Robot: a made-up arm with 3 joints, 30 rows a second.
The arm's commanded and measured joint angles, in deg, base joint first. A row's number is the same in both.
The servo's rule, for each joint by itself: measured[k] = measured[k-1] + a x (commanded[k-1-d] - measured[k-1]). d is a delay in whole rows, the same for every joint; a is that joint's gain. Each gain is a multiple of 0.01, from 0.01 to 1. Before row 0 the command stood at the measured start. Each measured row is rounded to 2 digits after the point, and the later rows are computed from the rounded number. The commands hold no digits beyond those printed.
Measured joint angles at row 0:
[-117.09, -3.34, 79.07]
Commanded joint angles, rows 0 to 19:
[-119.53, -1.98, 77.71]
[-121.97, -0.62, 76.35]
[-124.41, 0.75, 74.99]
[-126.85, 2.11, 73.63]
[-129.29, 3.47, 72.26]
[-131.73, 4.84, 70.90]
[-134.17, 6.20, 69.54]
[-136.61, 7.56, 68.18]
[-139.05, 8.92, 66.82]
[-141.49, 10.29, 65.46]
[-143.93, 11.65, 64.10]
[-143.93, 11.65, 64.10]
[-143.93, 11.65, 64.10]
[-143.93, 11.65, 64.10]
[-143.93, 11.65, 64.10]
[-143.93, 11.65, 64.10]
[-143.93, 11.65, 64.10]
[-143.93, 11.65, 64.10]
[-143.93, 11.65, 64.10]
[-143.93, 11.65, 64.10]
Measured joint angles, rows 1 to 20:
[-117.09, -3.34, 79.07]
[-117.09, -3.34, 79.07]
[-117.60, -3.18, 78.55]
[-118.52, -2.87, 77.71]
[-119.76, -2.44, 76.68]
[-121.25, -1.89, 75.52]
[-122.94, -1.25, 74.28]
[-124.79, -0.52, 73.00]
[-126.76, 0.29, 71.69]
[-128.83, 1.16, 70.36]
[-130.98, 2.09, 69.01]
[-133.19, 3.07, 67.66]
[-135.45, 4.10, 66.31]
[-137.23, 5.01, 65.47]
[-138.64, 5.81, 64.95]
[-139.75, 6.51, 64.63]
[-140.63, 7.13, 64.43]
[-141.32, 7.67, 64.30]
[-141.87, 8.15, 64.22]
[-142.30, 8.57, 64.17]
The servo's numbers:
d 2
a 0.21 0.12 0.38

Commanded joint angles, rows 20 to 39:
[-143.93, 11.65, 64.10]
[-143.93, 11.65, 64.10]
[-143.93, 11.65, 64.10]
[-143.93, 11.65, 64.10]
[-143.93, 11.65, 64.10]
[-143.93, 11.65, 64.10]
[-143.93, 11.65, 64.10]
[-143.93, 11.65, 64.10]
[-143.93, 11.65, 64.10]
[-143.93, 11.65, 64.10]
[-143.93, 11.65, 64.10]
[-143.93, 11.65, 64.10]
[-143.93, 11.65, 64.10]
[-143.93, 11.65, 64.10]
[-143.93, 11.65, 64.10]
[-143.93, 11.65, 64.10]
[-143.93, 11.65, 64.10]
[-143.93, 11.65, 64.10]
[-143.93, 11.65, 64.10]
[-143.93, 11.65, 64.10]
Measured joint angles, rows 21 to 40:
[-142.64, 8.94, 64.14]
[-142.91, 9.27, 64.12]
[-143.12, 9.56, 64.11]
[-143.29, 9.81, 64.11]
[-143.42, 10.03, 64.11]
[-143.53, 10.22, 64.11]
[-143.61, 10.39, 64.11]
[-143.68, 10.54, 64.11]
[-143.73, 10.67, 64.11]
[-143.77, 10.79, 64.11]
[-143.80, 10.89, 64.11]
[-143.83, 10.98, 64.11]
[-143.85, 11.06, 64.11]
[-143.87, 11.13, 64.11]
[-143.88, 11.19, 64.11]
[-143.89, 11.25, 64.11]
[-143.90, 11.30, 64.11]
[-143.91, 11.34, 64.11]
[-143.91, 11.38, 64.11]
[-143.91, 11.41, 64.11]

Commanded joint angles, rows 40 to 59:
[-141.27, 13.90, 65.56]
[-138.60, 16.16, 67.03]
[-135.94, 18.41, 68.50]
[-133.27, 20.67, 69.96]
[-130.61, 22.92, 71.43]
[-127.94, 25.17, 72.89]
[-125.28, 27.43, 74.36]
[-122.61, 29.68, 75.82]
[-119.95, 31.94, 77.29]
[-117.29, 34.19, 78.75]
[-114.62, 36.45, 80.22]
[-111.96, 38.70, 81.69]
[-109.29, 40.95, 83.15]
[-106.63, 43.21, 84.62]
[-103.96, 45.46, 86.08]
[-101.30, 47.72, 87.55]
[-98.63, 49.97, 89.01]
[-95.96, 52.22, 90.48]
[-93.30, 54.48, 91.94]
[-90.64, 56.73, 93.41]
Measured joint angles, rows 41 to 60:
[-143.91, 11.44, 64.11]
[-143.91, 11.47, 64.11]
[-143.36, 11.76, 64.66]
[-142.36, 12.29, 65.56]
[-141.01, 13.02, 66.68]
[-139.38, 13.94, 67.93]
[-137.54, 15.02, 69.26]
[-135.52, 16.24, 70.64]
[-133.37, 17.58, 72.05]
[-131.11, 19.03, 73.48]
[-128.77, 20.58, 74.93]
[-126.36, 22.21, 76.38]
[-123.89, 23.92, 77.84]
[-121.38, 25.69, 79.30]
[-118.84, 27.52, 80.76]
[-116.28, 29.40, 82.23]
[-113.69, 31.33, 83.69]
[-111.09, 33.30, 85.16]
[-108.47, 35.30, 86.62]
[-105.84, 37.33, 88.09]

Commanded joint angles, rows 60 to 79:
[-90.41, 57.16, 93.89]
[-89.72, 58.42, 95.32]
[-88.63, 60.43, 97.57]
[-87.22, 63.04, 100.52]
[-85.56, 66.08, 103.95]
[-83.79, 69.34, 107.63]
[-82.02, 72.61, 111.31]
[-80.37, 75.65, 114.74]
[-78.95, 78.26, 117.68]
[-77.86, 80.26, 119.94]
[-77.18, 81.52, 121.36]
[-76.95, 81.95, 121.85]
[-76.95, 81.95, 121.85]
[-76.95, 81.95, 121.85]
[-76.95, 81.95, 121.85]
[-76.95, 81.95, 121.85]
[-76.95, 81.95, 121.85]
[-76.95, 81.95, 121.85]
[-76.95, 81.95, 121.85]
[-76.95, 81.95, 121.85]
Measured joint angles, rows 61 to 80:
[-103.21, 39.39, 89.55]
[-100.57, 41.47, 91.02]
[-98.44, 43.35, 92.11]
[-96.61, 45.16, 93.33]
[-94.93, 46.99, 94.94]
[-93.31, 48.92, 97.06]
[-91.68, 50.98, 99.68]
[-90.02, 53.18, 102.70]
[-88.34, 55.51, 105.97]
[-86.67, 57.93, 109.30]
[-85.05, 60.37, 112.48]
[-83.54, 62.76, 115.31]
[-82.20, 65.01, 117.61]
[-81.10, 67.04, 119.22]
[-80.23, 68.83, 120.22]
[-79.54, 70.40, 120.84]
[-79.00, 71.79, 121.22]
[-78.57, 73.01, 121.46]
[-78.23, 74.08, 121.61]
[-77.96, 75.02, 121.70]

